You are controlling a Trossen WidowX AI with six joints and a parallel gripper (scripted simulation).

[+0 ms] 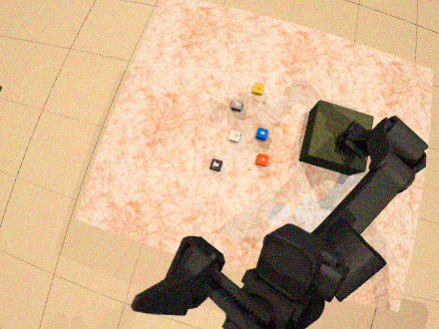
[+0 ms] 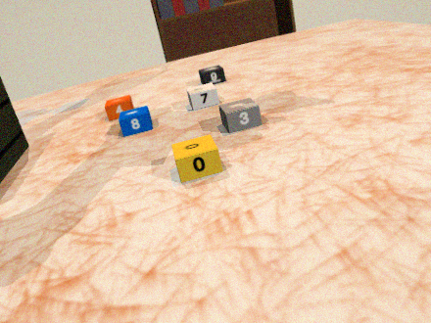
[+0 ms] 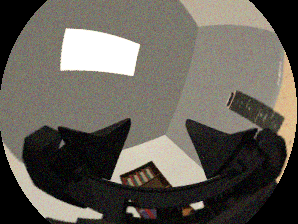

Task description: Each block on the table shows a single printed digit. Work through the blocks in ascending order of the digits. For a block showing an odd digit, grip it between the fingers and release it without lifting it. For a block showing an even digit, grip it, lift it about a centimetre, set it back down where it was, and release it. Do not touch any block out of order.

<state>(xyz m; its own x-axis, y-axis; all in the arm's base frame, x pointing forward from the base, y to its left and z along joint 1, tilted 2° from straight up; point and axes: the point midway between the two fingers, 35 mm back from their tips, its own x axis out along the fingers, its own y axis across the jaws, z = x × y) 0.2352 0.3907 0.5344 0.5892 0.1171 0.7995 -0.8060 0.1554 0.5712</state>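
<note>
Now: the yellow block 4 cm ahead of my gripper tip, 49 cm to the right of it and 64 cm below it. Round my gripper tip: white block 5 cm ahead, 31 cm to the right, 64 cm below; then orange block 6 cm behind, 27 cm to the right, 64 cm below; then black block 7 cm ahead, 20 cm to the right, 64 cm below.
</note>
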